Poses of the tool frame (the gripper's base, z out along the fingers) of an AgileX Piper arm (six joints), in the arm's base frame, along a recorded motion.
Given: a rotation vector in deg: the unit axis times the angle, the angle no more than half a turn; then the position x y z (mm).
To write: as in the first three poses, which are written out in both.
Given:
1: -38.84, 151.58, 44.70, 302, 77, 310
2: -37.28, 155.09, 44.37, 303, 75, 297
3: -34.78, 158.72, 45.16, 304, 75, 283
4: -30.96, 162.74, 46.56, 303, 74, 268
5: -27.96, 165.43, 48.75, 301, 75, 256
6: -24.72, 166.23, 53.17, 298, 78, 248
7: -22.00, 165.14, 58.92, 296, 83, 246
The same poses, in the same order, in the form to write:
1: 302, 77, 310, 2.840, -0.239, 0.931, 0.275
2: 303, 75, 297, 2.890, -0.225, 0.937, 0.268
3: 304, 75, 283, 2.943, -0.206, 0.941, 0.268
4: 303, 74, 268, 3.003, -0.180, 0.946, 0.271
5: 301, 75, 256, 3.049, -0.160, 0.947, 0.279
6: 298, 78, 248, 3.076, -0.140, 0.943, 0.302
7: 296, 83, 246, 3.084, -0.124, 0.935, 0.333
